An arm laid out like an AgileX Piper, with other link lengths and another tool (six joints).
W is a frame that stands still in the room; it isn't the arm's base.
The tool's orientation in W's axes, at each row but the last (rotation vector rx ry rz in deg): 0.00 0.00 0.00; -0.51 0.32 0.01; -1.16 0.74 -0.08; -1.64 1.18 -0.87; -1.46 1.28 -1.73; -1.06 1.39 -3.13; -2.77 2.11 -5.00; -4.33 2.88 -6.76; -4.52 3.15 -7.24; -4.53 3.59 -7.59; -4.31 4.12 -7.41
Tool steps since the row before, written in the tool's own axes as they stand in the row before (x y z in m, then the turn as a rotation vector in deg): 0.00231 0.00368 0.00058 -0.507 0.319 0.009; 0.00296 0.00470 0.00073 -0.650 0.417 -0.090; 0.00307 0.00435 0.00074 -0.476 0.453 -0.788; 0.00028 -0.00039 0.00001 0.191 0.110 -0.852; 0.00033 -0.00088 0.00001 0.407 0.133 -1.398; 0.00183 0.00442 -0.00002 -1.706 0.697 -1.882; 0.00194 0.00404 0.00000 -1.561 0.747 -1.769; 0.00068 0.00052 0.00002 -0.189 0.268 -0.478; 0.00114 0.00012 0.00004 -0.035 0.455 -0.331; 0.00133 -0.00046 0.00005 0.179 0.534 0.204; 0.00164 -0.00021 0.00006 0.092 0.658 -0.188
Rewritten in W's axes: 0.00231 0.00368 0.00058 -0.507 0.319 0.009; 0.00296 0.00471 0.00067 -0.651 0.416 -0.090; 0.00308 0.00436 0.00061 -0.486 0.438 -0.791; 0.00027 -0.00039 0.00002 0.175 0.083 -0.859; 0.00030 -0.00089 0.00003 0.379 0.085 -1.410; 0.00207 0.00431 -0.00015 -1.712 0.756 -1.854; 0.00228 0.00385 -0.00027 -1.558 0.798 -1.749; 0.00074 0.00044 -0.00005 -0.183 0.253 -0.488; 0.00115 -0.00002 -0.00003 0.002 0.430 -0.365; 0.00126 -0.00063 0.00001 0.260 0.519 0.148; 0.00160 -0.00042 -0.00003 0.160 0.625 -0.245
